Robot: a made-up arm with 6 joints. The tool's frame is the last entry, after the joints. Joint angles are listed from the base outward. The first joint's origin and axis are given. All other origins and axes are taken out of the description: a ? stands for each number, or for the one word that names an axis. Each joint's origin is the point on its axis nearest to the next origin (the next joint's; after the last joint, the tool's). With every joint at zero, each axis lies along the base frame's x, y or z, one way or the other. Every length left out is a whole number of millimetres.
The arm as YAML. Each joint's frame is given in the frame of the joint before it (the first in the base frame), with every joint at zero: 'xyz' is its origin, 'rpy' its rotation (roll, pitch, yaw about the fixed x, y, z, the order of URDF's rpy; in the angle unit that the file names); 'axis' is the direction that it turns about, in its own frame. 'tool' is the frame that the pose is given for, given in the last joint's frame.
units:
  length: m
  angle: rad
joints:
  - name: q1
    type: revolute
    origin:
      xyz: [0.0, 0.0, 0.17]
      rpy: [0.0, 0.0, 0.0]
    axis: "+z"
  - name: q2
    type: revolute
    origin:
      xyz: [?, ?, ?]
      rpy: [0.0, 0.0, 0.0]
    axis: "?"
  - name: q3
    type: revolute
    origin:
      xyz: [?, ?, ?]
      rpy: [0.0, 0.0, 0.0]
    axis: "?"
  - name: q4
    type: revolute
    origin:
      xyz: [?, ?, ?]
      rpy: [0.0, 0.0, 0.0]
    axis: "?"
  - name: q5
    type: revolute
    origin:
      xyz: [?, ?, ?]
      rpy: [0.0, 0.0, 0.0]
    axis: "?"
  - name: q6
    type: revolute
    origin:
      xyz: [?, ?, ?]
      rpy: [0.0, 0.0, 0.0]
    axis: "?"
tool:
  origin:
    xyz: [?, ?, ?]
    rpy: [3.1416, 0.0, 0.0]
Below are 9 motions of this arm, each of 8 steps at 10 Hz.
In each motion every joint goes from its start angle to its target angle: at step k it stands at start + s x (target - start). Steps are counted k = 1, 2, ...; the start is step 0. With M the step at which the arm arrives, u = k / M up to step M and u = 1 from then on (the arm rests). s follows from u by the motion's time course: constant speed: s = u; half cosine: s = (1 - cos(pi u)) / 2; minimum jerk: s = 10 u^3 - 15 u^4 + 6 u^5.
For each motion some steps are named. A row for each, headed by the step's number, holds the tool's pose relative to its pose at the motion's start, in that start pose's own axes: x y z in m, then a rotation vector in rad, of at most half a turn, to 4 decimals.
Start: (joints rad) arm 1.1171 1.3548 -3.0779 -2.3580 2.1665 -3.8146
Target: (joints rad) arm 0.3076 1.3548 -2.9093 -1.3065 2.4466 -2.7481
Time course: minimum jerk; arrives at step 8
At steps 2, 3, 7, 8:
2: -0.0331 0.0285 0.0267 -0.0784 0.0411 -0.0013
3: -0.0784 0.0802 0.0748 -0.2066 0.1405 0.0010
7: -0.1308 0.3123 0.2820 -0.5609 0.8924 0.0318
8: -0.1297 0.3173 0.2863 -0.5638 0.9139 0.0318

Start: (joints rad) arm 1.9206 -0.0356 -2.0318 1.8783 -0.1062 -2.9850
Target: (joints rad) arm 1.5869 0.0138 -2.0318 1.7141 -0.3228 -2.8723
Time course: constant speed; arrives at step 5
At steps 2, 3, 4, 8:
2: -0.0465 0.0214 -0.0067 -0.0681 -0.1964 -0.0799
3: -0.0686 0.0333 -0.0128 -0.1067 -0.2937 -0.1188
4: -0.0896 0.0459 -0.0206 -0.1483 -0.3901 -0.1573
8: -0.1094 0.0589 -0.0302 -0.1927 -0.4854 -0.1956

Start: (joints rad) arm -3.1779 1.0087 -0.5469 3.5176 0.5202 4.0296
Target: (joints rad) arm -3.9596 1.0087 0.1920 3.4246 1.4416 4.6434
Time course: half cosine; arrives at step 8
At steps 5, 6, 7, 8:
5: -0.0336 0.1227 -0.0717 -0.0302 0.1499 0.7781
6: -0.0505 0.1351 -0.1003 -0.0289 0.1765 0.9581
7: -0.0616 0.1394 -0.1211 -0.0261 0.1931 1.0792
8: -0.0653 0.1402 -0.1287 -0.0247 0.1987 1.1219

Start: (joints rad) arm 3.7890 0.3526 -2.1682 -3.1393 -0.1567 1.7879
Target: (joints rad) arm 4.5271 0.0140 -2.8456 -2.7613 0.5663 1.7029
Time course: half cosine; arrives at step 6
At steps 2, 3, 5, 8:
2: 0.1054 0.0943 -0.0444 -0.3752 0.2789 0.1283
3: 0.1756 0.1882 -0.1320 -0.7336 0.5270 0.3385
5: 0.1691 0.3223 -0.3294 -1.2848 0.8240 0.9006
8: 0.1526 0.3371 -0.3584 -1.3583 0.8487 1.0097

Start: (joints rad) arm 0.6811 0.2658 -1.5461 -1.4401 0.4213 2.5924
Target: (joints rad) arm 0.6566 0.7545 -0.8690 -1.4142 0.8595 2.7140
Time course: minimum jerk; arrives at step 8
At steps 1, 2, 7, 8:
1: -0.0036 0.0065 0.0036 -0.0197 -0.0005 -0.0052
2: -0.0225 0.0432 0.0212 -0.1264 -0.0020 -0.0355
7: -0.1201 0.4301 -0.0198 -1.0956 0.0512 -0.5416
8: -0.1200 0.4360 -0.0237 -1.1108 0.0526 -0.5544

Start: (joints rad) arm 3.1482 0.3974 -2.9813 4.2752 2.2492 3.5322
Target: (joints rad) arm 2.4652 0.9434 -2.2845 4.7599 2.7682 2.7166
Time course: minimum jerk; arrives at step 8
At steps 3, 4, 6, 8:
3: 0.0624 0.1271 0.0091 0.2835 0.0604 -0.4827
4: 0.1239 0.2172 0.0609 0.5385 0.2213 -0.8647
6: 0.2465 0.3062 0.2155 0.9739 0.7684 -1.4523
8: 0.2801 0.3114 0.2609 1.0733 0.9685 -1.5746

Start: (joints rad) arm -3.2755 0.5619 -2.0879 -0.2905 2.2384 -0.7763
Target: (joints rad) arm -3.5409 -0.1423 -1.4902 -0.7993 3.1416 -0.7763
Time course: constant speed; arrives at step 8
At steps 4, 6, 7, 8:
4: -0.1448 -0.0306 0.0336 0.2847 -0.3562 0.2883
6: -0.2065 -0.0621 0.0530 0.4665 -0.5064 0.4440
7: -0.2329 -0.0811 0.0629 0.5669 -0.5733 0.5233
8: -0.2560 -0.1018 0.0727 0.6735 -0.6341 0.6030

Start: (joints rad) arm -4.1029 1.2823 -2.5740 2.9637 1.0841 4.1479
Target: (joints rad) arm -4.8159 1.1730 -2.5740 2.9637 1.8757 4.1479
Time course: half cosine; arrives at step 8
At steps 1, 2, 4, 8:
1: 0.0159 0.0069 0.0008 0.0150 0.0316 -0.0202
2: 0.0618 0.0244 0.0009 0.0598 0.1181 -0.0810
4: 0.2149 0.0590 -0.0194 0.2247 0.3622 -0.3116
8: 0.4171 0.0467 -0.0935 0.5005 0.5859 -0.7023

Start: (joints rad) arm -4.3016 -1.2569 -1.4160 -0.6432 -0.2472 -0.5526
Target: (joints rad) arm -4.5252 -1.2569 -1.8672 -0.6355 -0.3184 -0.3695
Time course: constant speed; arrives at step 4
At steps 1, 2, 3, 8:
1: 0.0268 0.0319 -0.0071 -0.1084 0.0462 -0.0237
2: 0.0575 0.0596 -0.0180 -0.2104 0.1034 -0.0501
3: 0.0916 0.0823 -0.0324 -0.3052 0.1712 -0.0792
8: 0.1283 0.0995 -0.0502 -0.3917 0.2490 -0.1107

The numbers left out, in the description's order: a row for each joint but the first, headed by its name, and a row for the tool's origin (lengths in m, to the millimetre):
q2: xyz 0.0 0.0 0.0, axis +y
q3: xyz 0.043 0.0 0.226, axis +y
q4: xyz 0.067 0.0 -0.296, axis -z
q5: xyz 0.0 0.0 0.0, axis +y
q6: xyz 0.057 0.0 -0.073, axis -z
tool: xyz 0.0 0.0 0.0

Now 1 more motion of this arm.
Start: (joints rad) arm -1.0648 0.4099 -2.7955 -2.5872 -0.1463 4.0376
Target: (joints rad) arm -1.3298 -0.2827 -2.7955 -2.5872 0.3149 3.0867
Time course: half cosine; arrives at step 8
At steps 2, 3, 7, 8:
2: 0.0215 -0.0596 -0.0119 0.1423 0.0923 -0.1719
3: 0.0400 -0.1254 -0.0334 0.2878 0.2128 -0.3610
7: 0.0436 -0.3616 -0.1980 0.7428 0.8802 -1.0402
8: 0.0401 -0.3727 -0.2107 0.7626 0.9277 -1.0724

